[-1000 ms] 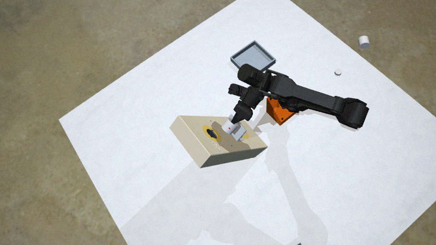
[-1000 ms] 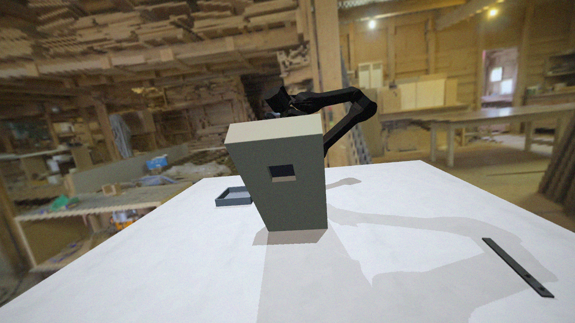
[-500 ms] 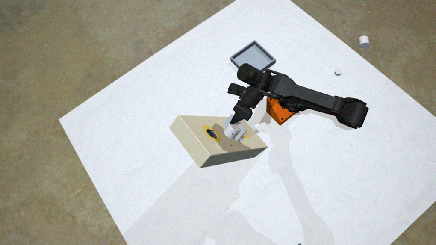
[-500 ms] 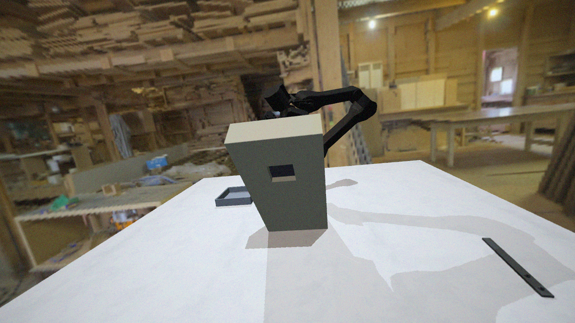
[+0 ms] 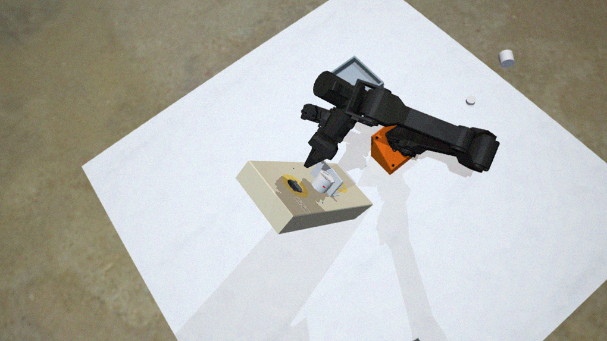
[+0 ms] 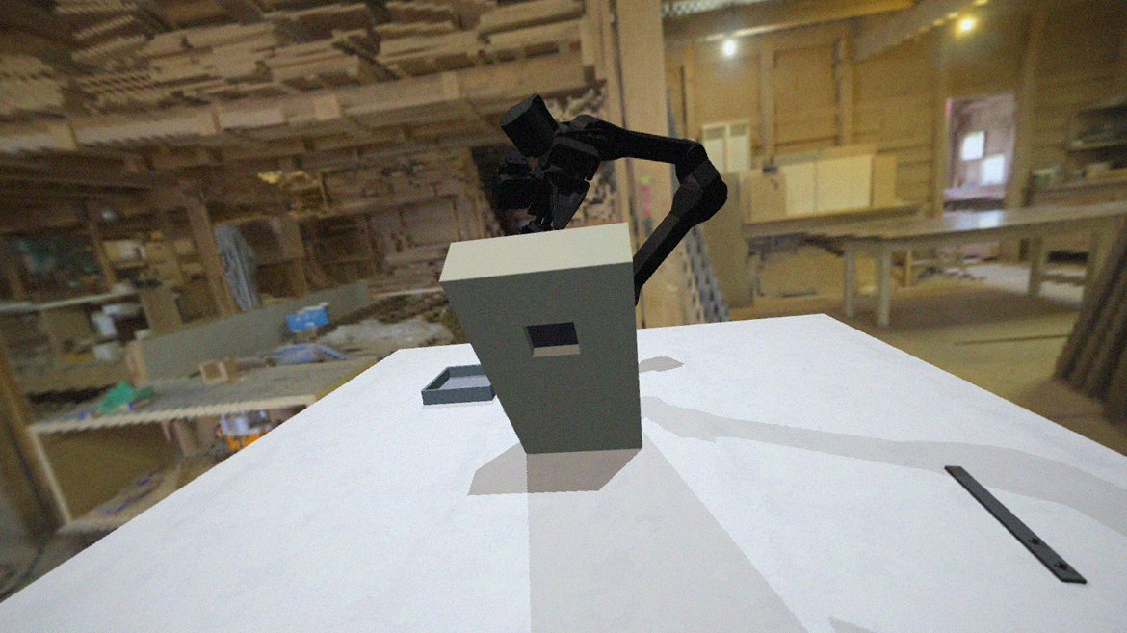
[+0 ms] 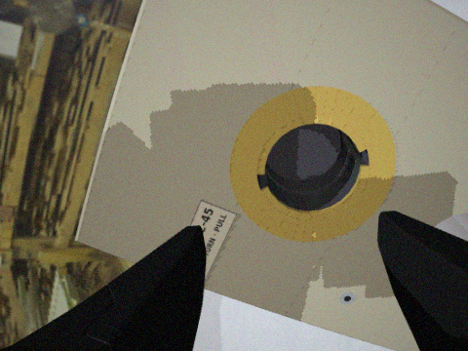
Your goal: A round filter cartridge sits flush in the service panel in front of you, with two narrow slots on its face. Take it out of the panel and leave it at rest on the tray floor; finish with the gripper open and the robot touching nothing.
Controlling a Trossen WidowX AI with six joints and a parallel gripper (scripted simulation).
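The round pale filter cartridge is 3 cm behind my gripper tip, 1 cm to the left of it and 12 cm below it. Round my gripper tip: beige service panel 2 cm ahead, 14 cm below; then grey-blue tray 34 cm behind, 30 cm to the right, 31 cm below; then small white cylinder 60 cm behind, 1 cm to the right, 31 cm below.
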